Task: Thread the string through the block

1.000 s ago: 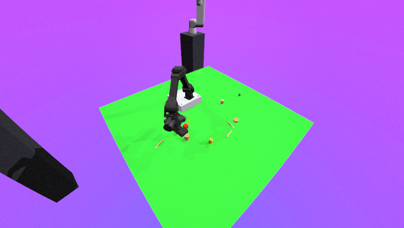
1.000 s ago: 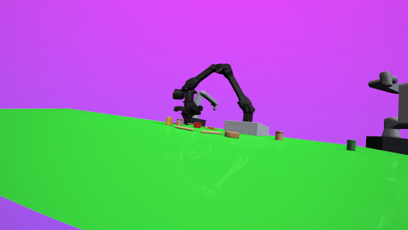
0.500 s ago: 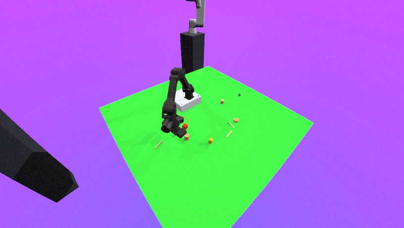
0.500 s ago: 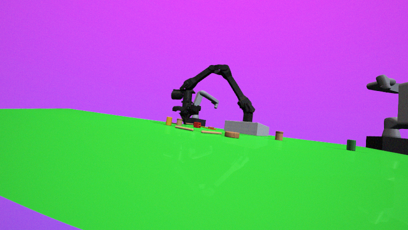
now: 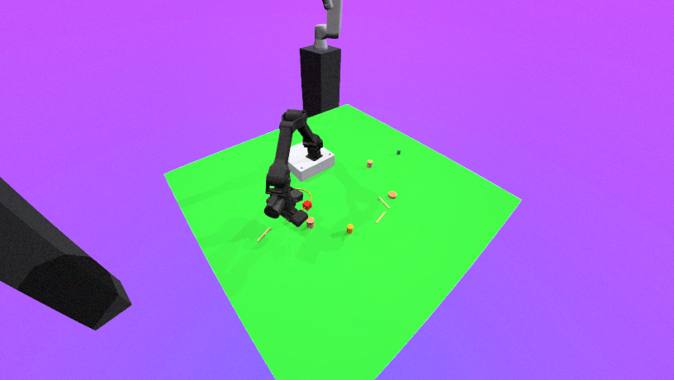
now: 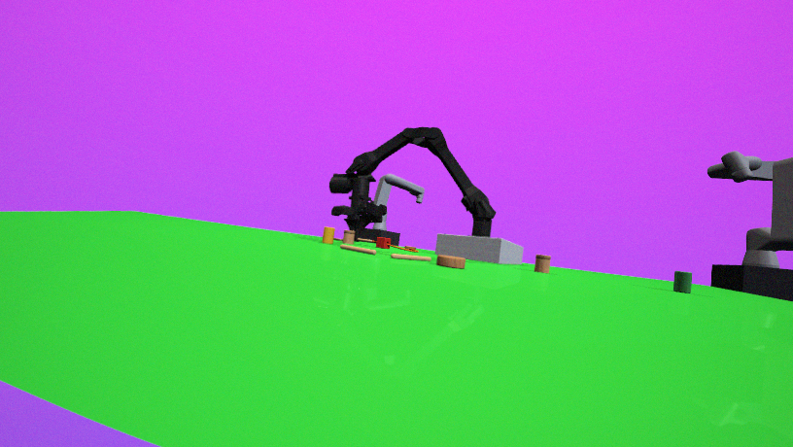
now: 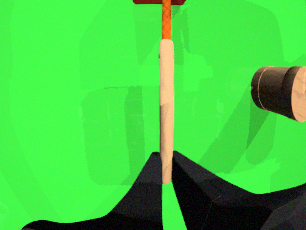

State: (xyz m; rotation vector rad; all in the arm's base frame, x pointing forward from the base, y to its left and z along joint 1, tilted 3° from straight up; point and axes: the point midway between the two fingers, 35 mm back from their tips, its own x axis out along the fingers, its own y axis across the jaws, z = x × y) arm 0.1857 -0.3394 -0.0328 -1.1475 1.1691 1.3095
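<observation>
The tan cylinder is 8 cm ahead of my gripper tip, 5 cm to the left of it and 1 cm above it. From my gripper tip the other things lie so: round wooden button (17 cm behind, 9 cm to the left); then red block (11 cm to the left, 1 cm behind, 1 cm above); then thin wooden stick (4 cm to the left, 1 cm above).
</observation>
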